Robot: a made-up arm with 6 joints. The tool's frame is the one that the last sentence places. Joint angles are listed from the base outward.
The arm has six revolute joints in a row. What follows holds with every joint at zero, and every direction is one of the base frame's. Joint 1 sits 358 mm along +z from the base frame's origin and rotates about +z. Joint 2 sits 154 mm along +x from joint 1 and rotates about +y. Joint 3 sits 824 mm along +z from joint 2 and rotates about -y. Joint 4 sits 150 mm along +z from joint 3 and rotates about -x. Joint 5 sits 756 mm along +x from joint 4 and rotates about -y. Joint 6 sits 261 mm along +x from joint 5 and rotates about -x. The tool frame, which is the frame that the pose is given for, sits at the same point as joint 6; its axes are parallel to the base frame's.
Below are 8 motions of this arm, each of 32 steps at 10 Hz.
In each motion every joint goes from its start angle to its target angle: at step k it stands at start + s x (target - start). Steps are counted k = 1, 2, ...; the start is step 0. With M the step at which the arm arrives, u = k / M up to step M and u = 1 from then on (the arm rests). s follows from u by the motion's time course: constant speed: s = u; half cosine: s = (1 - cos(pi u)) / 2; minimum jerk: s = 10 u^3 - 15 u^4 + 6 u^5.
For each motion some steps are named. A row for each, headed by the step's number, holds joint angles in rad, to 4 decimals.
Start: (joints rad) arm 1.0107 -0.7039 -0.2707 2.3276 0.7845 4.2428
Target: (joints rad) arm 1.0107 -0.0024 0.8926 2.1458 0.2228 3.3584
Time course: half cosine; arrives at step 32
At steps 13, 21, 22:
13: 1.0107 -0.4550 0.1421 2.2631 0.5852 3.9290
21: 1.0107 -0.1878 0.5851 2.1939 0.3713 3.5921
22: 1.0107 -0.1583 0.6341 2.1862 0.3476 3.5549

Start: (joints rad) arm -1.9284 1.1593 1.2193 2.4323 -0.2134 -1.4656
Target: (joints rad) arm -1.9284 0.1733 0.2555 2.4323 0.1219 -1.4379
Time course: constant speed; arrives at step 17
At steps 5, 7, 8, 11, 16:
5: -1.9284 0.8693 0.9358 2.4323 -0.1148 -1.4575
7: -1.9284 0.7533 0.8224 2.4323 -0.0753 -1.4542
8: -1.9284 0.6953 0.7657 2.4323 -0.0556 -1.4526
11: -1.9284 0.5213 0.5957 2.4323 0.0036 -1.4477
16: -1.9284 0.2313 0.3122 2.4323 0.1022 -1.4395

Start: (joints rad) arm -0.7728 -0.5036 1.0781 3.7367 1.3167 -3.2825
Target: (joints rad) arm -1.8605 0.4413 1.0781 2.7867 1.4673 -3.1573
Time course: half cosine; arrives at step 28
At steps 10, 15, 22, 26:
10: -1.0807 -0.2361 1.0781 3.4678 1.3593 -3.2471
15: -1.3775 0.0217 1.0781 3.2085 1.4004 -3.2129
22: -1.7418 0.3382 1.0781 2.8903 1.4509 -3.1710
26: -1.8469 0.4295 1.0781 2.7986 1.4654 -3.1589

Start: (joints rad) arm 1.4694 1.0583 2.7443 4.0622 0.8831 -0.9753
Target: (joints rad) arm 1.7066 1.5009 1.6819 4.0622 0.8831 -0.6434
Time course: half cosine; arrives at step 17
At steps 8, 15, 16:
8: 1.5771 1.2592 2.2621 4.0622 0.8831 -0.8247
15: 1.6986 1.4860 1.7178 4.0622 0.8831 -0.6546
16: 1.7046 1.4971 1.6909 4.0622 0.8831 -0.6462

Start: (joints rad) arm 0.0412 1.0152 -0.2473 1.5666 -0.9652 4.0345
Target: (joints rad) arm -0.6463 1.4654 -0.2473 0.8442 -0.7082 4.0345
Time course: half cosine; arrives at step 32
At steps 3, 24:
3: 0.0264 1.0249 -0.2473 1.5510 -0.9597 4.0345
24: -0.5456 1.3995 -0.2473 0.9500 -0.7458 4.0345

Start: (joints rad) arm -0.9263 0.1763 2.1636 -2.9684 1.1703 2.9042
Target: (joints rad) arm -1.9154 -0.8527 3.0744 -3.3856 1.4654 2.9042
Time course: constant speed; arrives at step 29
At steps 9, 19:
9: -1.2333 -0.1430 2.4463 -3.0979 1.2619 2.9042
19: -1.5743 -0.4979 2.7603 -3.2417 1.3636 2.9042

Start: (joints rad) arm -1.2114 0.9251 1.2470 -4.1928 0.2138 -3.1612
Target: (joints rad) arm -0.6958 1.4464 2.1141 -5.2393 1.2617 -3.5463
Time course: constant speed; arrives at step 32
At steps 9, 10, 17, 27, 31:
9: -1.0664 1.0717 1.4909 -4.4871 0.5085 -3.2695
10: -1.0503 1.0880 1.5180 -4.5198 0.5413 -3.2815
17: -0.9375 1.2020 1.7076 -4.7488 0.7705 -3.3658
27: -0.7764 1.3649 1.9786 -5.0758 1.0980 -3.4861
31: -0.7119 1.4301 2.0870 -5.2066 1.2290 -3.5343

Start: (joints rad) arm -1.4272 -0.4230 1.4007 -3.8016 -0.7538 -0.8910
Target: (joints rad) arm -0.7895 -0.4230 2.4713 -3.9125 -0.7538 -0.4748
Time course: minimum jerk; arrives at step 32
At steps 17, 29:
17: -1.0711 -0.4230 1.9986 -3.8635 -0.7538 -0.6586
29: -0.7940 -0.4230 2.4637 -3.9117 -0.7538 -0.4778

